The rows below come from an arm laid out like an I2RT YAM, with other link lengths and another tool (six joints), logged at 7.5 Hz.
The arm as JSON. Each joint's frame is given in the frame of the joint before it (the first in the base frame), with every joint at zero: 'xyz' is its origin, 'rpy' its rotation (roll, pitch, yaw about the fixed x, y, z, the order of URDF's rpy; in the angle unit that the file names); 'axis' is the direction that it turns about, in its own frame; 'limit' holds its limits. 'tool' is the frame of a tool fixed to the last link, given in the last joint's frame.
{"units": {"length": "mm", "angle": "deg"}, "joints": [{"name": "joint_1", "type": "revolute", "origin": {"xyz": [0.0, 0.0, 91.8], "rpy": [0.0, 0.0, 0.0]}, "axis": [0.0, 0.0, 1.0], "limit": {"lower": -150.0, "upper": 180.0}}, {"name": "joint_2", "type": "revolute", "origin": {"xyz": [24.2, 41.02, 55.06], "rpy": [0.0, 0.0, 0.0]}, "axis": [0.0, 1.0, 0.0], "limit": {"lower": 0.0, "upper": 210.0}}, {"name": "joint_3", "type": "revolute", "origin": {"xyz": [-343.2, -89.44, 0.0], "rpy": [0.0, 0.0, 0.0]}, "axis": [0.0, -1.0, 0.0], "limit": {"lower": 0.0, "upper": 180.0}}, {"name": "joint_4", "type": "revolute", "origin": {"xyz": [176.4, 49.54, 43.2], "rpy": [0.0, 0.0, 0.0]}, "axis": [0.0, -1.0, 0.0], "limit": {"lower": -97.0, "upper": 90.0}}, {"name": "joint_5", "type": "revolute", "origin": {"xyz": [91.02, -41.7, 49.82], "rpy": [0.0, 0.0, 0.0]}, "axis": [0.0, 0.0, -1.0], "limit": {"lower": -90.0, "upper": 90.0}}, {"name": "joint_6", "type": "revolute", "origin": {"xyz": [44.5, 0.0, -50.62], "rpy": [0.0, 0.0, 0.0]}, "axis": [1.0, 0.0, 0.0], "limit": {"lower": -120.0, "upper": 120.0}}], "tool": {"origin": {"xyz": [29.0, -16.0, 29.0], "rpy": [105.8, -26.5, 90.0]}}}
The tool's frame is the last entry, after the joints.
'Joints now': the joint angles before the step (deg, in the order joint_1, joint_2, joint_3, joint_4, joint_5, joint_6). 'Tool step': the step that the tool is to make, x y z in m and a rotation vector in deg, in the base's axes. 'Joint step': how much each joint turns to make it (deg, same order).
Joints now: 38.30 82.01 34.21 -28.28 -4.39 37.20
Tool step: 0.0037 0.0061 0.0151 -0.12 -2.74 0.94
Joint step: 1.56 -1.49 3.57 -3.00 1.92 0.13
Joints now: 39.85 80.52 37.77 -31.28 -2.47 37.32
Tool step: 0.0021 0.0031 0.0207 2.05 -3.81 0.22
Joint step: 0.73 -2.97 3.67 -2.41 1.01 0.21
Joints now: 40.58 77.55 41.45 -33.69 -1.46 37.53
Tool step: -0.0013 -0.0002 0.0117 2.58 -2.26 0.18
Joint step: 0.01 -2.43 1.29 -0.32 -0.52 0.02
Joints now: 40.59 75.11 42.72 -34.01 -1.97 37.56
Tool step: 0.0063 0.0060 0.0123 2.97 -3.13 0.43
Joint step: -0.04 -0.80 1.66 1.85 -0.40 -0.33
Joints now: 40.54 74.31 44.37 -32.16 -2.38 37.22
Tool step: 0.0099 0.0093 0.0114 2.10 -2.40 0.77
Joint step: -0.02 0.72 2.40 1.48 -0.42 -0.67
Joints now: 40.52 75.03 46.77 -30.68 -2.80 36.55
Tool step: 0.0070 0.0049 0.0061 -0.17 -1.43 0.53
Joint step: -0.09 0.94 1.77 0.10 0.58 -1.08
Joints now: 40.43 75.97 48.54 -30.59 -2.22 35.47
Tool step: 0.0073 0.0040 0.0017 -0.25 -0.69 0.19
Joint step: -0.41 1.34 0.99 0.68 0.22 -0.85
